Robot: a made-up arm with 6 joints. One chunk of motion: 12 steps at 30 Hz.
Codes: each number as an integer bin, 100 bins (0 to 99) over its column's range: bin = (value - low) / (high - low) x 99, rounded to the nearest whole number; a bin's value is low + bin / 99 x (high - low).
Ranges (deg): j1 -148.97..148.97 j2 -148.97..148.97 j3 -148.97..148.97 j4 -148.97..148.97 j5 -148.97..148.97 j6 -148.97..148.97
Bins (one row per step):
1: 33 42 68 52 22 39
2: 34 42 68 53 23 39
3: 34 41 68 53 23 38
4: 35 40 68 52 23 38
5: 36 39 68 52 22 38
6: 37 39 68 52 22 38
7: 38 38 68 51 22 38
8: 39 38 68 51 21 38
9: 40 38 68 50 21 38
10: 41 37 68 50 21 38
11: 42 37 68 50 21 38
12: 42 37 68 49 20 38
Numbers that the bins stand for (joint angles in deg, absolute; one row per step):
1: -49.66 -22.57 55.68 7.52 -82.76 -31.60
2: -46.65 -22.57 55.68 10.53 -79.75 -31.60
3: -46.65 -25.58 55.68 10.53 -79.75 -34.61
4: -43.64 -28.59 55.68 7.52 -79.75 -34.61
5: -40.63 -31.60 55.68 7.52 -82.76 -34.61
6: -37.62 -31.60 55.68 7.52 -82.76 -34.61
7: -34.61 -34.61 55.68 4.51 -82.76 -34.61
8: -31.60 -34.61 55.68 4.51 -85.77 -34.61
9: -28.59 -34.61 55.68 1.50 -85.77 -34.61
10: -25.58 -37.62 55.68 1.50 -85.77 -34.61
11: -22.57 -37.62 55.68 1.50 -85.77 -34.61
12: -22.57 -37.62 55.68 -1.50 -88.78 -34.61

